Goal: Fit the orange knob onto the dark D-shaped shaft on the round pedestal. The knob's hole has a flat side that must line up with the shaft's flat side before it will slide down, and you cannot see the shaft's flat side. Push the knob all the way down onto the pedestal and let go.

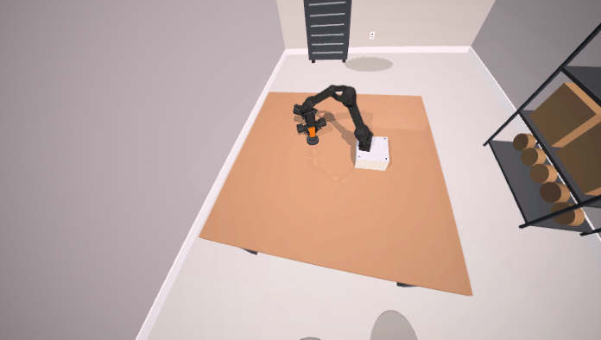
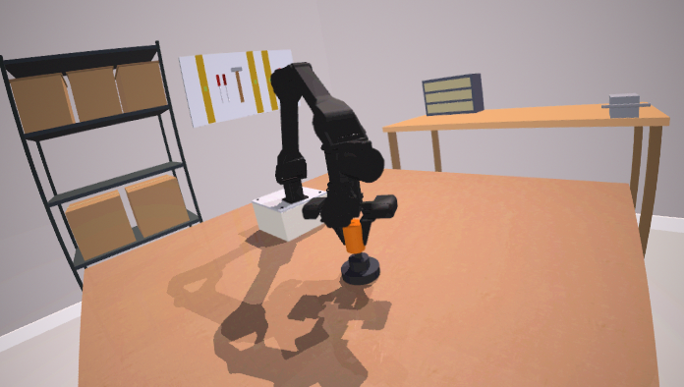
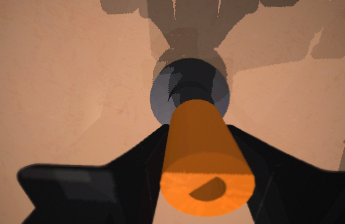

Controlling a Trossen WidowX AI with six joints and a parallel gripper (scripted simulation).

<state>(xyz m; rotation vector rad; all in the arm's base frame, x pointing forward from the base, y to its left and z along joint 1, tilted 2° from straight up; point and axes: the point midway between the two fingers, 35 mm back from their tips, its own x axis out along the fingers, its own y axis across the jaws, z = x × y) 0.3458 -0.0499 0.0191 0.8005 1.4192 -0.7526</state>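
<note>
The orange knob is 20 mm above my gripper tip. Also, from my gripper tip: dark round pedestal 40 mm below.
</note>
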